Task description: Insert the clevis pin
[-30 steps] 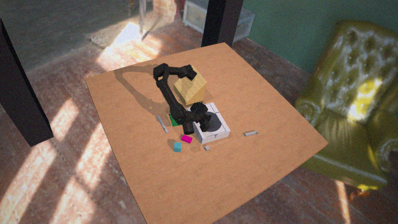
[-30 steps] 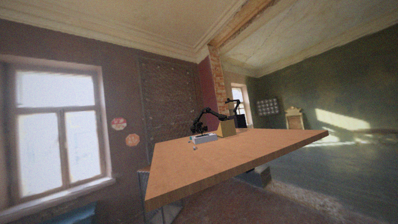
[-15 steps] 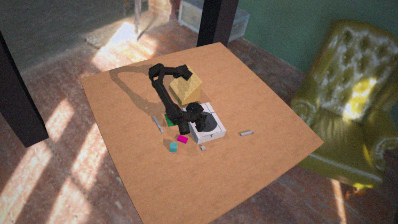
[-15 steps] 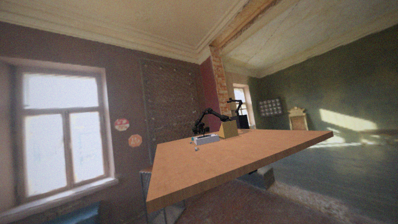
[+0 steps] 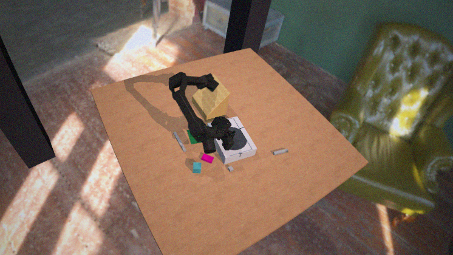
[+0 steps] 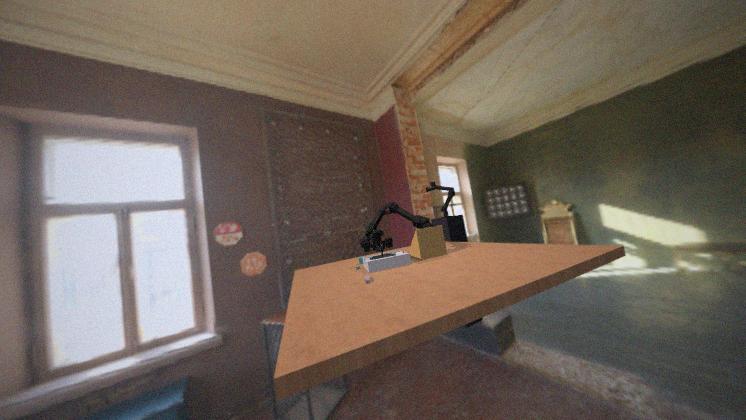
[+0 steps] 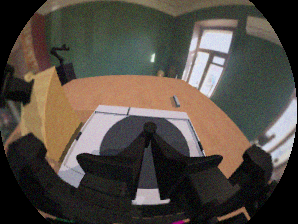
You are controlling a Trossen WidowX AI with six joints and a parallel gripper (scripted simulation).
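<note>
The dark clevis pin is 1 cm below my gripper tip. Round my gripper tip: dark grey disc 3 cm below; then rimmed tray 1 cm behind, 5 cm below; then small grey cube 13 cm ahead, 11 cm to the right, 8 cm below.
</note>
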